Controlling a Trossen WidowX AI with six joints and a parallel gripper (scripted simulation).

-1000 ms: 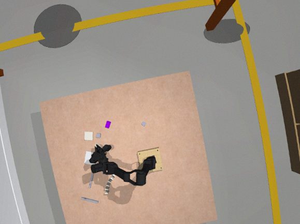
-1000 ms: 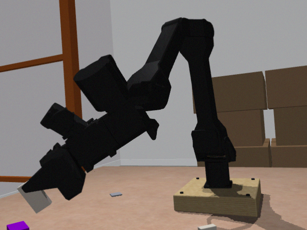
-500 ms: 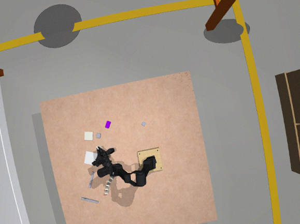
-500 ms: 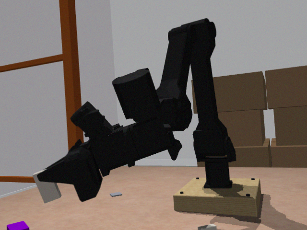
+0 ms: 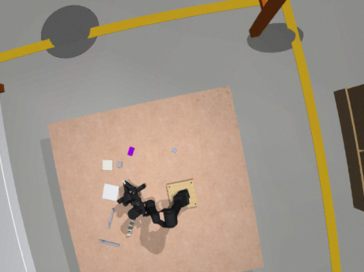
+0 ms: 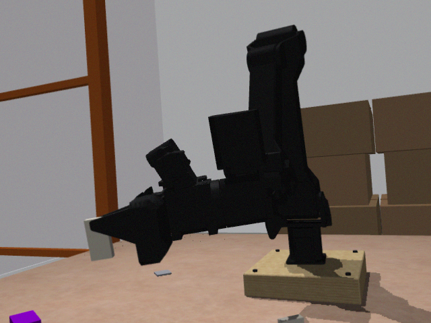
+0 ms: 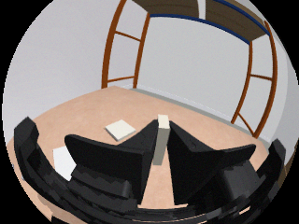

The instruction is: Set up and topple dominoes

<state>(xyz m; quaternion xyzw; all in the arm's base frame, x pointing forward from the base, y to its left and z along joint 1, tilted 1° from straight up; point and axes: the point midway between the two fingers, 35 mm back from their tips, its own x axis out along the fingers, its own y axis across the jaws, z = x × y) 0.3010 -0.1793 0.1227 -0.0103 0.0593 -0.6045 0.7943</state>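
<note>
Now: gripper tip 6 cm past the purple block, 16 cm to the left of it and 14 cm above it. From my gripper tip the other things lie so: small grey tile (34 cm behind, 8 cm to the right, 15 cm below).
</note>
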